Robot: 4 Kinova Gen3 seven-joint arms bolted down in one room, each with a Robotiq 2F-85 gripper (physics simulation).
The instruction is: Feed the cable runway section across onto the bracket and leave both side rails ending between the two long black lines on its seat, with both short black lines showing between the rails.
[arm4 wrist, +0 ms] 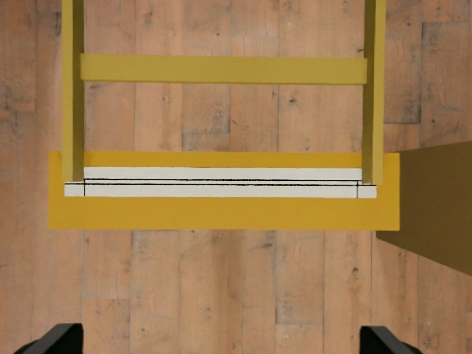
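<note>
The olive-yellow cable runway section (223, 69) comes in from the top of the arm4 wrist view, with two side rails joined by a cross rung. Its ends rest over the yellow bracket (223, 214), which has a white seat (223, 191). The left rail (73, 110) ends between the two long black lines. The right rail (373, 110) also ends between them, close to the lower line. The left short black line shows right at the left rail's inner edge; the right one shows a little inside the right rail. My arm4 gripper (221, 341) is open and empty, below the bracket in the view.
A dark brown-yellow part (440, 200) joins the bracket's right end and runs out of view to the right. A plank floor (200, 280) lies below. Arm1, arm2 and arm3 do not show.
</note>
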